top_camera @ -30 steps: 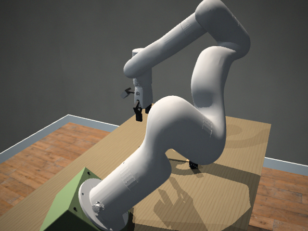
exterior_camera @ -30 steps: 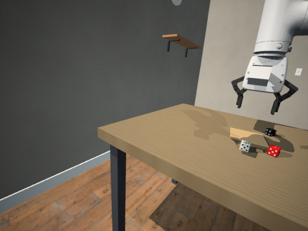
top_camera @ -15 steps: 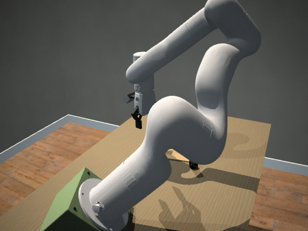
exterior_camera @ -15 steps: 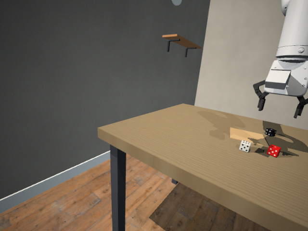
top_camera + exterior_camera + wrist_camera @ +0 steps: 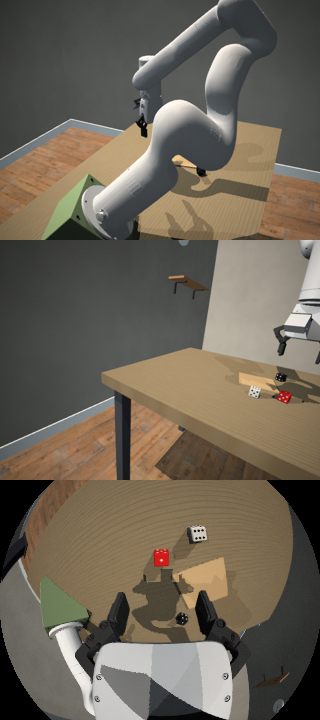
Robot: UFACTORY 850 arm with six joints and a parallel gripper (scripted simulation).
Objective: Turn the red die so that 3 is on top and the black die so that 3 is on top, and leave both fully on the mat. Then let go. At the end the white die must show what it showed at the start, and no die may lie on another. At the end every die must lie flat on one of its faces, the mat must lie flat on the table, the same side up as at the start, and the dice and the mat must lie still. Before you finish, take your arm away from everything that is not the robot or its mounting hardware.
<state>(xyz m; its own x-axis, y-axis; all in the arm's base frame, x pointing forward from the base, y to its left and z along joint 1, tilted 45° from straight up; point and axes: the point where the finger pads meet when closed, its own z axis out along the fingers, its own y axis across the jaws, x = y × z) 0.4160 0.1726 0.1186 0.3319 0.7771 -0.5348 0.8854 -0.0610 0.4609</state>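
My hand is 14 cm above the red die. Round my hand: tan mat 8 cm ahead, 12 cm to the right, 15 cm below; then black die 2 cm behind, 23 cm to the right, 14 cm below; then white die 9 cm ahead, 3 cm to the left, 14 cm below.
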